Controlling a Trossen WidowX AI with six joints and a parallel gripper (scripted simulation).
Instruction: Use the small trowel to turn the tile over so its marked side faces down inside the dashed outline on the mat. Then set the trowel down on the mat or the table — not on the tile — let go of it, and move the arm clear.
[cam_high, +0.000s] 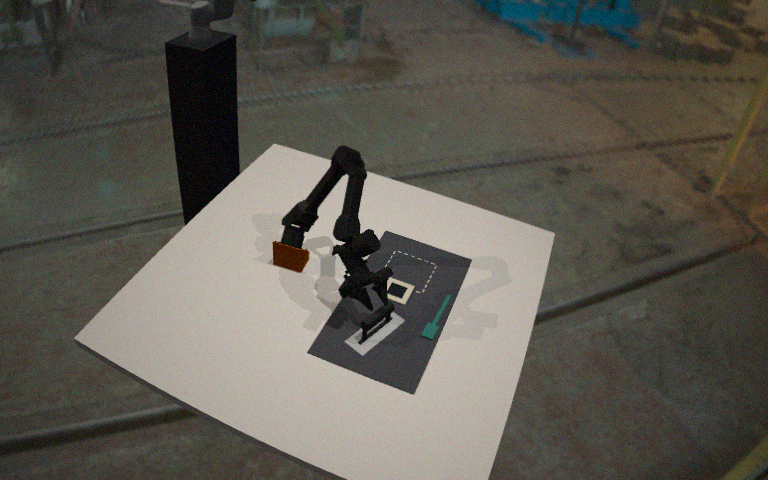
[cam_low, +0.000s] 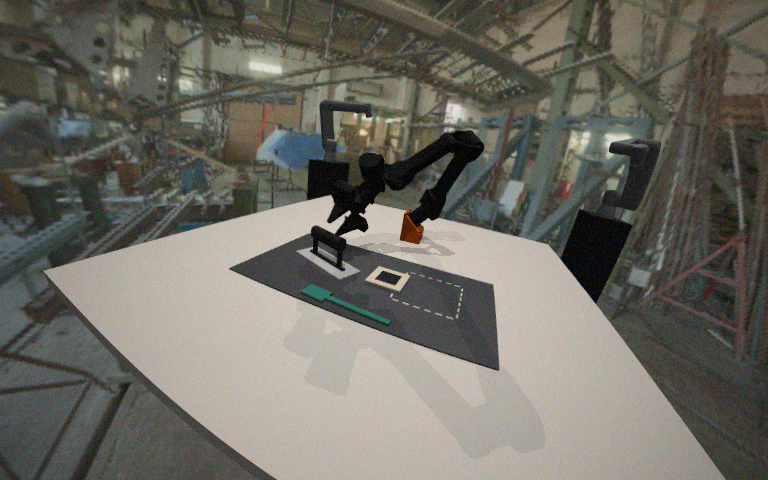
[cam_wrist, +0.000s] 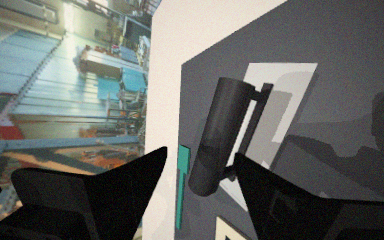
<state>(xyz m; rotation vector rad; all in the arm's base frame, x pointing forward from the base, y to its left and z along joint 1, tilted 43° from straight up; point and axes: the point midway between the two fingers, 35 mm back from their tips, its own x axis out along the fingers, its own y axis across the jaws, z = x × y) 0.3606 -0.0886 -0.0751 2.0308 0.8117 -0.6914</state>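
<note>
Now: gripper tip 10 mm short of the trowel, 10 mm to the right of it and 60 mm above it. Also, from my gripper tip: beige square tile 10 mm behind, 180 mm to the left, 90 mm below; dark mat 20 mm ahead, 140 mm to the left, 120 mm below.
</note>
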